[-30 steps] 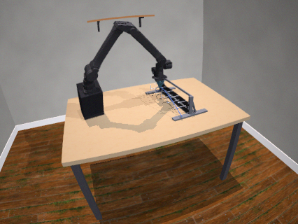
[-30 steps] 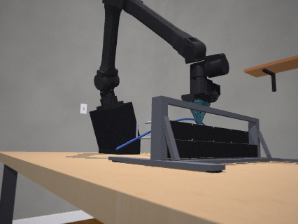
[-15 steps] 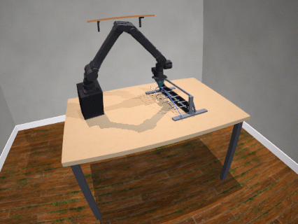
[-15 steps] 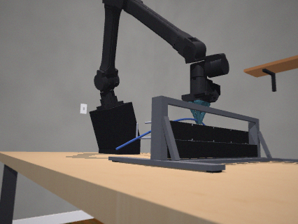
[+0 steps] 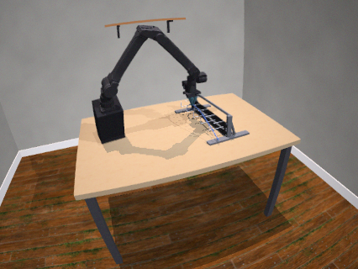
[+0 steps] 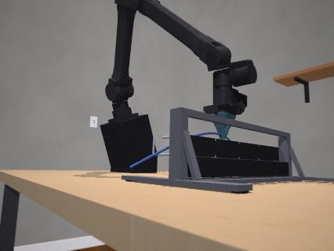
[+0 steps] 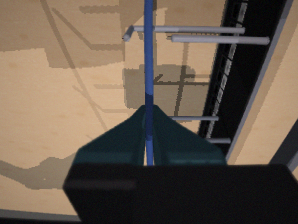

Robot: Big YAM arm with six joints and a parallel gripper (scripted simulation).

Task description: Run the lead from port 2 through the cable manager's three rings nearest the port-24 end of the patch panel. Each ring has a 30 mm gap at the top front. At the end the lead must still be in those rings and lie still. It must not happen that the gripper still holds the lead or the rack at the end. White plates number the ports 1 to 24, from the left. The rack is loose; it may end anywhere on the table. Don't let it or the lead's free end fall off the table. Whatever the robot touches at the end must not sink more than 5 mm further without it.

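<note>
The grey rack is 10 cm ahead of my hand, 5 cm to the right of it and 6 cm below it.
</note>
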